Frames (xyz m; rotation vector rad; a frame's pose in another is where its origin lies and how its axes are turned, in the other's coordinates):
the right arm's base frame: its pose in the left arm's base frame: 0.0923 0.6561 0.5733 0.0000 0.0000 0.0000
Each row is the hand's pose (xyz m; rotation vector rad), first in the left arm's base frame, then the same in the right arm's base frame.
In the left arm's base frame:
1: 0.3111 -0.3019 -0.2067 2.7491 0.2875 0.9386
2: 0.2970 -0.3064 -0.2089 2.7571 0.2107 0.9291
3: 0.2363 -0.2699 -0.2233 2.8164 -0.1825 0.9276
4: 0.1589 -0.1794 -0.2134 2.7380 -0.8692 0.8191
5: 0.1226 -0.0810 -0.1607 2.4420 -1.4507 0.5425
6: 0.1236 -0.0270 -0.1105 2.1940 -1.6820 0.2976
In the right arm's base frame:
1: 0.2188 -0.9580 -0.7800 2.7491 0.2875 0.9386
2: 0.2047 -0.9625 -0.7822 2.7571 0.2107 0.9291
3: 0.1440 -0.9260 -0.7966 2.8164 -0.1825 0.9276
4: 0.0666 -0.8355 -0.7867 2.7380 -0.8692 0.8191
5: 0.0303 -0.7371 -0.7340 2.4420 -1.4507 0.5425
6: 0.0313 -0.6831 -0.6838 2.1940 -1.6820 0.2976

